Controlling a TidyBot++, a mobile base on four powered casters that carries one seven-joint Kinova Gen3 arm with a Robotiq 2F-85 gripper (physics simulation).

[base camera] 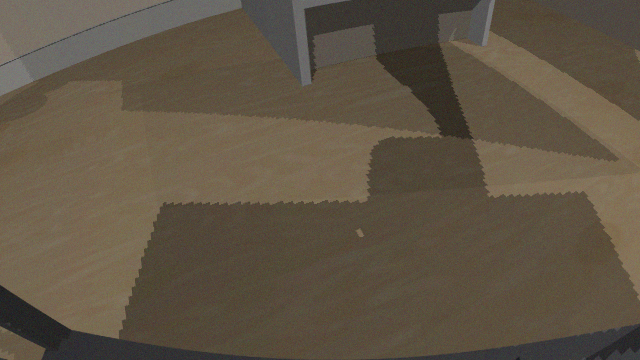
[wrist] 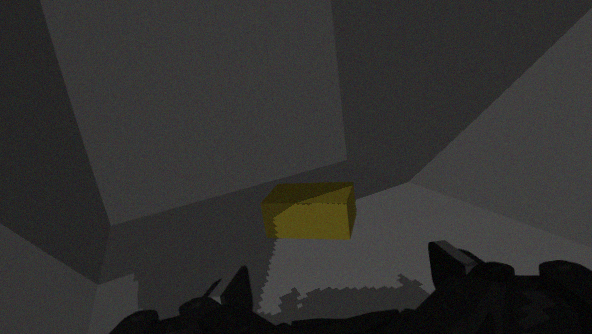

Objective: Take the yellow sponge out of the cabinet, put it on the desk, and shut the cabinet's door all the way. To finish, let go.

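Frame: origin at the arm's base, x right, y ahead, z up, level; centimetres.
Seen in the pictures: gripper, fingertip midpoint: (wrist: 338, 274).
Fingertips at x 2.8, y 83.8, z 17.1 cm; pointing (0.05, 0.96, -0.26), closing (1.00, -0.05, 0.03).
A point is followed by its place in that frame.
The yellow sponge (wrist: 312, 220) {y 104.1, x 1.9, z 9.9 cm} lies on the grey cabinet floor (wrist: 345, 265) {y 98.2, x 4.5, z 7.6 cm} in the wrist view, partly in shadow, near the back of the cabinet. My gripper (wrist: 338, 274) {y 83.8, x 2.8, z 17.1 cm} is open and empty. Its two dark fingers stand wide apart at the bottom of the wrist view, and the sponge is ahead of them, between their lines and not touched. The cabinet's door cannot be made out for certain in either view. The desk top does not show in the base camera view.
In the base camera view, a grey piece of furniture (base camera: 301, 45) {y 64.6, x -7.2, z -31.2 cm} with upright side panels stands on the wood floor (base camera: 240, 160) {y 45.6, x -15.7, z -39.7 cm} at the top. A pale wall base (base camera: 150, 27) {y 103.7, x -57.2, z -37.1 cm} runs along the upper left. Grey cabinet walls (wrist: 520, 150) {y 102.1, x 24.0, z 15.5 cm} enclose the sponge in the wrist view.
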